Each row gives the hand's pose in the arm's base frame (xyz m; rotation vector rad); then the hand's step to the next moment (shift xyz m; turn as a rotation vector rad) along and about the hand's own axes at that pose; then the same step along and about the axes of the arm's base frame.
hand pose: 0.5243 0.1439 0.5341 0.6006 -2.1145 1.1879
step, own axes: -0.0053 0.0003 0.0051 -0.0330 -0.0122 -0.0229
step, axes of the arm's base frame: 0.0020 -0.0039 -0.0060 0.0378 0.0166 -0.0074
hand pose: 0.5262 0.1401 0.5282 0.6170 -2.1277 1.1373
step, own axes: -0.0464 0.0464 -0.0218 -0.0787 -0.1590 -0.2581
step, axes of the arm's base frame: 0.0082 0.0472 -0.0498 0.2396 0.1458 0.1394
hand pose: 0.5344 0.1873 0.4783 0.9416 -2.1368 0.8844
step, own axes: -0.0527 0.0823 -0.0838 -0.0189 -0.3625 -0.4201
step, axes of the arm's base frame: -0.0137 0.1267 -0.0179 0.4130 0.1433 0.3423
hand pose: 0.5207 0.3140 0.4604 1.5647 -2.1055 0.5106
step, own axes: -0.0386 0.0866 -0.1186 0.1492 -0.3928 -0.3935
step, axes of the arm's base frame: -0.0565 0.1200 0.0739 0.3973 -0.0120 0.4164
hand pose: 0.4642 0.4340 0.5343 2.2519 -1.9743 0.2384
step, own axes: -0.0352 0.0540 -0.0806 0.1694 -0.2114 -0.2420
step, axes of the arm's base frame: -0.0603 0.0437 0.0714 0.2243 -0.0866 0.2722
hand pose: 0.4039 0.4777 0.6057 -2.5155 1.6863 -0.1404
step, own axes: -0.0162 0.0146 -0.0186 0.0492 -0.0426 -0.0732
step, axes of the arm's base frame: -0.0221 0.0087 0.0161 0.0475 -0.0324 0.0793
